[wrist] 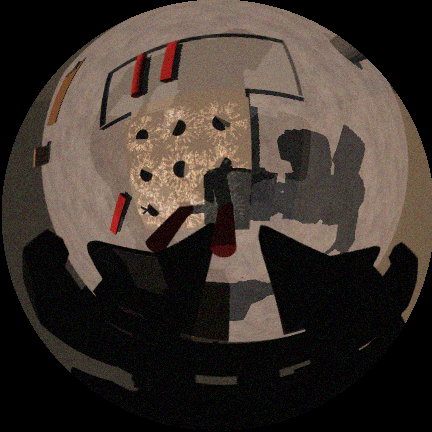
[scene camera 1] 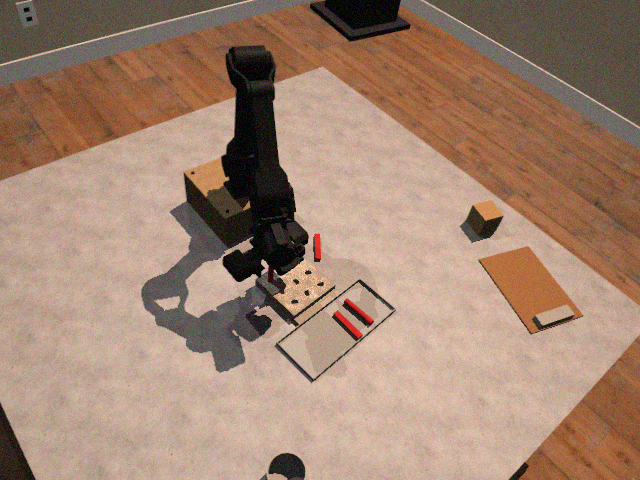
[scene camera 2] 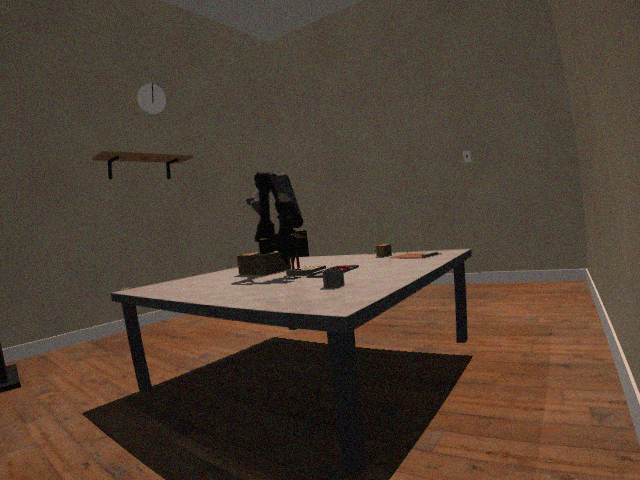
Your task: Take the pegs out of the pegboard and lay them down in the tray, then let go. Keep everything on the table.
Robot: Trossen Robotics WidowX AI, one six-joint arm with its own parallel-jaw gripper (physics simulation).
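Frame: origin at the arm's base, x ahead, y left, z up, level; metres.
Where they show: gripper, between the fingertips: (wrist: pixel 236 229) (scene camera 1: pixel 265 272) (scene camera 2: pixel 290 263); arm's base, origin of its link: (scene camera 1: pixel 240 187) (scene camera 2: pixel 265 252).
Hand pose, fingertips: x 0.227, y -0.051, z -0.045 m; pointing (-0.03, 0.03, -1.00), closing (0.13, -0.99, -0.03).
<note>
Things, the pixels of their top centre, and the offset from my fingertips. "spot": a spot on its surface instead.
- speckled pegboard, centre of its top: (wrist: pixel 179 159) (scene camera 1: pixel 298 284) (scene camera 2: pixel 307 267) 0.029 m down, 0.045 m ahead, 0.061 m left
- tray, centre of its top: (wrist: pixel 181 59) (scene camera 1: pixel 338 324) (scene camera 2: pixel 333 269) 0.043 m down, 0.173 m ahead, 0.089 m left
- red peg, centre of its top: (wrist: pixel 115 216) (scene camera 1: pixel 317 245) 0.044 m down, 0.043 m back, 0.170 m left
- wooden cube, centre of its top: (scene camera 1: pixel 488 210) (scene camera 2: pixel 383 245) 0.007 m up, 0.092 m ahead, 0.612 m left
- orange board, centre of its top: (scene camera 1: pixel 531 283) (scene camera 2: pixel 415 252) 0.038 m down, 0.307 m ahead, 0.577 m left
- pale block, a spot on its surface: (scene camera 1: pixel 554 316) spot: 0.038 m down, 0.403 m ahead, 0.554 m left
- cup, centre of its top: (scene camera 1: pixel 286 471) (scene camera 2: pixel 332 270) 0.002 m up, 0.398 m ahead, 0.174 m right
The speckled pegboard (scene camera 1: pixel 309 283) (wrist: pixel 160 150) holds two upright dark red pegs. One peg (scene camera 1: pixel 270 273) (wrist: pixel 223 235) stands at the near-left corner, its top close to the left fingertip in the wrist view. The other peg (wrist: pixel 170 230) stands beside it, hidden by the arm in scene camera 1. My gripper (scene camera 1: pixel 284 266) (wrist: pixel 236 229) is partly open and empty, low over the pegboard's edge by these pegs. Two red pegs (scene camera 1: pixel 347 324) (wrist: pixel 169 61) lie in the tray (scene camera 1: pixel 305 343) (wrist: pixel 215 65). Another red peg (scene camera 1: pixel 317 246) (wrist: pixel 119 214) lies on the table beside the pegboard.
A wooden box (scene camera 1: pixel 204 178) (scene camera 2: pixel 258 264) stands by the arm's base. A wooden cube (scene camera 1: pixel 484 219) (scene camera 2: pixel 383 250) and an orange board (scene camera 1: pixel 522 281) bearing a pale block (scene camera 1: pixel 554 316) are at the right. A cup (scene camera 1: pixel 286 466) (scene camera 2: pixel 333 279) stands at scene camera 1's bottom edge.
</note>
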